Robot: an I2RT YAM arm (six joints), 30 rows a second.
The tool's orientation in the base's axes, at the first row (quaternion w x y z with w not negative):
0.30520 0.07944 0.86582 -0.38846
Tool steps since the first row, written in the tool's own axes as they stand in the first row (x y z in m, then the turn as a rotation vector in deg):
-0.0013 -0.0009 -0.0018 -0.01 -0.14 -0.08
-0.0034 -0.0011 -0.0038 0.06 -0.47 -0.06
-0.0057 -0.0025 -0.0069 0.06 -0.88 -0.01
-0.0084 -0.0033 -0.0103 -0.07 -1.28 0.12
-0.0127 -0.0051 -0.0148 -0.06 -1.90 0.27
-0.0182 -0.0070 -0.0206 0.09 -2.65 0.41
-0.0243 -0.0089 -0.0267 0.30 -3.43 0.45
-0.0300 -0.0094 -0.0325 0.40 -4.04 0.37
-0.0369 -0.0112 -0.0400 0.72 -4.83 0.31
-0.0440 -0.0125 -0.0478 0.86 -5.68 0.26
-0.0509 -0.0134 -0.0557 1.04 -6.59 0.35
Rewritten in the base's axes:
-0.0001 0.0008 0.0023 -0.08 -0.04 0.13
0.0005 0.0023 0.0046 -0.25 -0.28 0.29
0.0004 0.0038 0.0085 -0.38 -0.60 0.52
0.0007 0.0060 0.0123 -0.37 -0.96 0.78
0.0014 0.0084 0.0183 -0.54 -1.49 1.08
0.0023 0.0119 0.0257 -0.87 -2.12 1.39
0.0037 0.0156 0.0336 -1.32 -2.71 1.73
0.0053 0.0200 0.0402 -1.66 -3.08 2.10
0.0067 0.0248 0.0492 -2.24 -3.61 2.43
0.0083 0.0303 0.0582 -2.70 -4.17 2.90
0.0098 0.0360 0.0669 -3.14 -4.87 3.32

